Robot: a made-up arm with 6 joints. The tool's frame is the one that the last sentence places. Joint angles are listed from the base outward.
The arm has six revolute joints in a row. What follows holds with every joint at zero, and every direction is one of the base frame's.
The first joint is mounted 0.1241 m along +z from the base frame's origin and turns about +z.
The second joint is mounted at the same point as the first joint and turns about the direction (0.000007, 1, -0.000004).
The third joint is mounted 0.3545 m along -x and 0.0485 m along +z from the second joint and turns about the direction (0.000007, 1, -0.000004).
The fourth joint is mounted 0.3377 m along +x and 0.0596 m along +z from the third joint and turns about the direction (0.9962, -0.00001, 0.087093).
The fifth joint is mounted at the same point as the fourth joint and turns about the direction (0.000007, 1, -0.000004).
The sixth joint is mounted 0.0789 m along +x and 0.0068 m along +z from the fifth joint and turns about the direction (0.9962, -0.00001, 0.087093).
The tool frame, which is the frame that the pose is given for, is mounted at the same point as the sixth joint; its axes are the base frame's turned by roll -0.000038, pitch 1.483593 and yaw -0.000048 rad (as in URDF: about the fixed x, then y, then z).
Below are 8 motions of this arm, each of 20 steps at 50 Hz.
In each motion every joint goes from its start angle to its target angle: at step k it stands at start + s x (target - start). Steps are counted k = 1, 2, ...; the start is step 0. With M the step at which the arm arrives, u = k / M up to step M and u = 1 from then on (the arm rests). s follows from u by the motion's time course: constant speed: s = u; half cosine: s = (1 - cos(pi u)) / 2; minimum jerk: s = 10 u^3 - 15 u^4 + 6 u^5.
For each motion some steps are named. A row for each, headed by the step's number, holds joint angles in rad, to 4 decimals.
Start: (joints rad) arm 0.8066 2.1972 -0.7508 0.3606 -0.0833 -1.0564
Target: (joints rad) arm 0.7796 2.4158 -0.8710 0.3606 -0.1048 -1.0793
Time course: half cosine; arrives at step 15
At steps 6, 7, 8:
6: 0.7973 2.2727 -0.7923 0.3606 -0.0907 -1.0643
7: 0.7945 2.2951 -0.8046 0.3606 -0.0929 -1.0667
8: 0.7917 2.3179 -0.8172 0.3606 -0.0952 -1.0690

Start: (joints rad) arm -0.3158 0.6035 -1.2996 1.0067 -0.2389 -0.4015
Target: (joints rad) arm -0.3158 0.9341 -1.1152 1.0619 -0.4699 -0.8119
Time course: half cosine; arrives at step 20
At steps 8, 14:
8: -0.3158 0.7177 -1.2359 1.0258 -0.3187 -0.5433
14: -0.3158 0.8660 -1.1532 1.0505 -0.4223 -0.7273

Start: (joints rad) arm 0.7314 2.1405 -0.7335 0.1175 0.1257 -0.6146
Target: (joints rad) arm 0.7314 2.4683 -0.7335 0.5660 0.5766 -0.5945
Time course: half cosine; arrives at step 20
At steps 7, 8, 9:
7: 0.7314 2.2300 -0.7335 0.2399 0.2488 -0.6091
8: 0.7314 2.2538 -0.7335 0.2725 0.2815 -0.6077
9: 0.7314 2.2788 -0.7335 0.3067 0.3159 -0.6061

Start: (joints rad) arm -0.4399 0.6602 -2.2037 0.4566 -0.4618 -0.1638
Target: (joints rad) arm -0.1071 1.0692 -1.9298 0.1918 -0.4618 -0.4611
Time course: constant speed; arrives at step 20
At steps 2, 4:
2: -0.4066 0.7011 -2.1763 0.4301 -0.4618 -0.1935
4: -0.3733 0.7420 -2.1489 0.4036 -0.4618 -0.2233

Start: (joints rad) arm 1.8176 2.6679 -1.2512 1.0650 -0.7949 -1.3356
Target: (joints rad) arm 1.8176 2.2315 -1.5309 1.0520 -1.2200 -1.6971
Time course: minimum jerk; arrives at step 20
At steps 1, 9, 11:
1: 1.8176 2.6674 -1.2515 1.0650 -0.7954 -1.3360
9: 1.8176 2.4903 -1.3650 1.0597 -0.9679 -1.4827
11: 1.8176 2.4091 -1.4171 1.0573 -1.0470 -1.5500

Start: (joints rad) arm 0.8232 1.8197 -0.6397 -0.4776 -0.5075 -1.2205
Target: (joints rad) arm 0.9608 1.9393 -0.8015 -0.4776 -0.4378 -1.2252
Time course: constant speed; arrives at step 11
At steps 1, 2, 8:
1: 0.8357 1.8306 -0.6544 -0.4776 -0.5012 -1.2209
2: 0.8482 1.8414 -0.6691 -0.4776 -0.4948 -1.2214
8: 0.9233 1.9067 -0.7574 -0.4776 -0.4568 -1.2239

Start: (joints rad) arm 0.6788 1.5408 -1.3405 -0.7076 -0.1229 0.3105
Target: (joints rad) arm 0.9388 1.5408 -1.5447 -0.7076 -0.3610 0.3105
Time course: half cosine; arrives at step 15
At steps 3, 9, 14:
3: 0.7036 1.5408 -1.3600 -0.7076 -0.1456 0.3105
9: 0.8490 1.5408 -1.4742 -0.7076 -0.2787 0.3105
14: 0.9360 1.5408 -1.5425 -0.7076 -0.3584 0.3105

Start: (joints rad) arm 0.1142 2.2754 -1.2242 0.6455 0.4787 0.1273
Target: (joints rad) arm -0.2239 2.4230 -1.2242 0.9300 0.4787 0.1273
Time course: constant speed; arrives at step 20
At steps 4, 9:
4: 0.0466 2.3049 -1.2242 0.7024 0.4787 0.1273
9: -0.0379 2.3418 -1.2242 0.7735 0.4787 0.1273

